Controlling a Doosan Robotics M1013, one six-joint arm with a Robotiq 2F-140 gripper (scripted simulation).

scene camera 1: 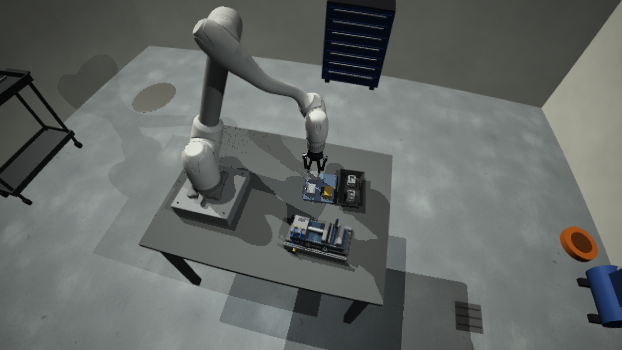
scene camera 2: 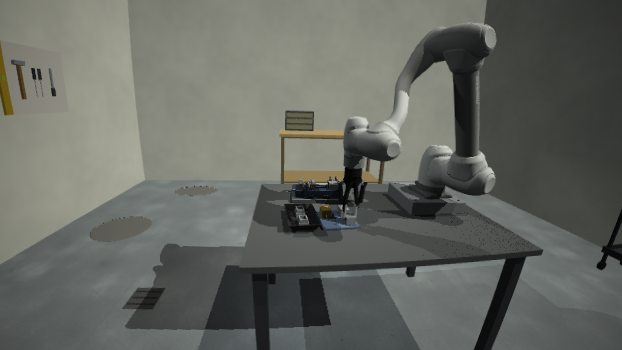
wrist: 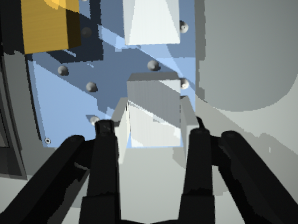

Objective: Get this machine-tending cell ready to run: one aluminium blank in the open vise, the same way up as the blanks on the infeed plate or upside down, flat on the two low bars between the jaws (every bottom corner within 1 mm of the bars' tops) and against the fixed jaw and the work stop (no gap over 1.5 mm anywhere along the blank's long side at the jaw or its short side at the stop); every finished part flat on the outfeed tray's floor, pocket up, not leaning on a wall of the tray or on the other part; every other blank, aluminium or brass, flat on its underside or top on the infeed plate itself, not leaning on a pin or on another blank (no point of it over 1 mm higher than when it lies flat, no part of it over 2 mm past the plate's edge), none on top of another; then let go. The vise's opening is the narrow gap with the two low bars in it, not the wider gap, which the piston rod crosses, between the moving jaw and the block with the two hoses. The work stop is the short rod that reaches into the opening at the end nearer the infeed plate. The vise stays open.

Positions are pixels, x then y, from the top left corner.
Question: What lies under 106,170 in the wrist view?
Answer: My gripper.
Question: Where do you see a blue infeed plate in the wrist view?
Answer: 64,107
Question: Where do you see an aluminium blank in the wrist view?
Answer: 153,98
